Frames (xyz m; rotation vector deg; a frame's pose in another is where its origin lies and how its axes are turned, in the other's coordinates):
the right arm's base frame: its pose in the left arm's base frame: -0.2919 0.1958 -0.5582 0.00 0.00 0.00
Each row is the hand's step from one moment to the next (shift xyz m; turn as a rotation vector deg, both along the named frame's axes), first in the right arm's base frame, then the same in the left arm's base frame.
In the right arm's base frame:
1: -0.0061 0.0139 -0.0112 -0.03 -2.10 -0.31
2: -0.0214 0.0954 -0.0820 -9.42 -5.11 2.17
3: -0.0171 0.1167 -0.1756 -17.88 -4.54 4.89
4: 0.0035 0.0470 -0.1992 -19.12 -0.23 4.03
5: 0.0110 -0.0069 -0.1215 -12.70 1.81 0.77
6: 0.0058 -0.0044 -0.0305 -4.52 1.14 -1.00
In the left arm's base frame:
1: -0.0061 0.0139 -0.0112 -0.03 -2.10 -0.31
2: -0.0214 0.0954 -0.0820 -9.42 -5.11 2.17
3: -0.0171 0.1167 -0.1756 -17.88 -4.54 4.89
4: 0.0035 0.0470 -0.1992 -19.12 -0.23 4.03
5: 0.0110 -0.0069 -0.1215 -12.70 1.81 0.77
6: 0.0058 -0.0044 -0.0305 -4.52 1.14 -1.00

